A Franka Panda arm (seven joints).
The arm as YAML. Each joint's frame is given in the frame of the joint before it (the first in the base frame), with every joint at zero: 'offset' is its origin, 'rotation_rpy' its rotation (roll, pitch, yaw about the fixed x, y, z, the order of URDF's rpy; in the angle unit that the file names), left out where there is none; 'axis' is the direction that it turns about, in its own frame. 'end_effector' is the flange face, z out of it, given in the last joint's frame.
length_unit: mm
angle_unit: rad
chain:
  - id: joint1
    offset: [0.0, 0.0, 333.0]
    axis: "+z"
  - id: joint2
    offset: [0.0, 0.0, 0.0]
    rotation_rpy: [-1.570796, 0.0, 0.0]
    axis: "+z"
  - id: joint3
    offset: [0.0, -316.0, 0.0]
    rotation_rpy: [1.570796, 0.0, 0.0]
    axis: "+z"
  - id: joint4
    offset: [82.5, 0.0, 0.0]
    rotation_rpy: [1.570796, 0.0, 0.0]
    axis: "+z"
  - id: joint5
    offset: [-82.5, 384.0, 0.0]
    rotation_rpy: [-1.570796, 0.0, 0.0]
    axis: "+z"
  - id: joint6
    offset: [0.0, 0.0, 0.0]
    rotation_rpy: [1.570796, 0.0, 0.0]
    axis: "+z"
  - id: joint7
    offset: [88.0, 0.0, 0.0]
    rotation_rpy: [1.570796, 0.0, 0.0]
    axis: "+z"
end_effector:
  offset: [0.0, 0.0, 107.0]
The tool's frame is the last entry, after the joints.
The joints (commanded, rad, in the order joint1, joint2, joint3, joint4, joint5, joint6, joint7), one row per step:
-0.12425, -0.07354, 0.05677, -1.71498, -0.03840, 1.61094, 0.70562
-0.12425, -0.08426, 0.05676, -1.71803, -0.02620, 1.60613, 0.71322
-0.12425, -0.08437, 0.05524, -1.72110, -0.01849, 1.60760, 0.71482
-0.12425, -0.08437, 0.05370, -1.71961, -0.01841, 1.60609, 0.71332
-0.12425, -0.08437, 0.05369, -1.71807, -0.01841, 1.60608, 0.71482
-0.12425, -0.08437, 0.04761, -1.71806, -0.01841, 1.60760, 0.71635
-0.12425, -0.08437, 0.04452, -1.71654, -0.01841, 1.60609, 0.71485
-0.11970, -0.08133, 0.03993, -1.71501, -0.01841, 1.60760, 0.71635
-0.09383, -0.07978, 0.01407, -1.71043, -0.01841, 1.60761, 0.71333
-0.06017, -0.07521, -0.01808, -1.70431, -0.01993, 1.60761, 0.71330
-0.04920, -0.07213, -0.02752, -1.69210, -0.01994, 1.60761, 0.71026
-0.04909, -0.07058, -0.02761, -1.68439, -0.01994, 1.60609, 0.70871
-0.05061, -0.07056, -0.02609, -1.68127, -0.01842, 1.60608, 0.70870
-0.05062, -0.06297, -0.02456, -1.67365, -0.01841, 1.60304, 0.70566
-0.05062, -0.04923, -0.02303, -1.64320, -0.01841, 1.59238, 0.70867
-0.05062, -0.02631, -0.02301, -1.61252, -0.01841, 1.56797, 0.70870
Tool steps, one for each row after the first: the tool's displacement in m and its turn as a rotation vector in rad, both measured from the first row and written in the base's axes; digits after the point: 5 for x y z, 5 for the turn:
-0.00346, 0.00164, 0.00378, 0.01110, -0.00389, -0.00861
-0.00350, 0.00160, 0.00250, 0.01894, -0.00297, -0.01221
-0.00365, 0.00077, 0.00308, 0.01919, -0.00294, -0.01228
-0.00357, 0.00076, 0.00381, 0.01905, -0.00451, -0.01377
-0.00366, -0.00258, 0.00395, 0.01940, -0.00620, -0.02131
-0.00389, -0.00427, 0.00455, 0.01969, -0.00623, -0.02292
-0.00284, -0.00450, 0.00380, 0.02015, -0.00633, -0.02440
-0.00225, -0.00507, 0.00518, 0.02214, -0.00947, -0.02125
-0.00070, -0.00517, 0.00564, 0.02301, -0.01106, -0.01951
0.00077, -0.00463, 0.00978, 0.02309, -0.02009, -0.01484
0.00137, -0.00467, 0.01248, 0.02276, -0.02467, -0.01325
0.00151, -0.00450, 0.01395, 0.02395, -0.02786, -0.01329
0.00368, -0.00377, 0.01323, 0.02396, -0.02474, -0.00884
0.00761, -0.00316, 0.01933, 0.02308, -0.03082, -0.01046
0.01254, -0.00341, 0.01927, 0.02367, -0.01419, -0.01112

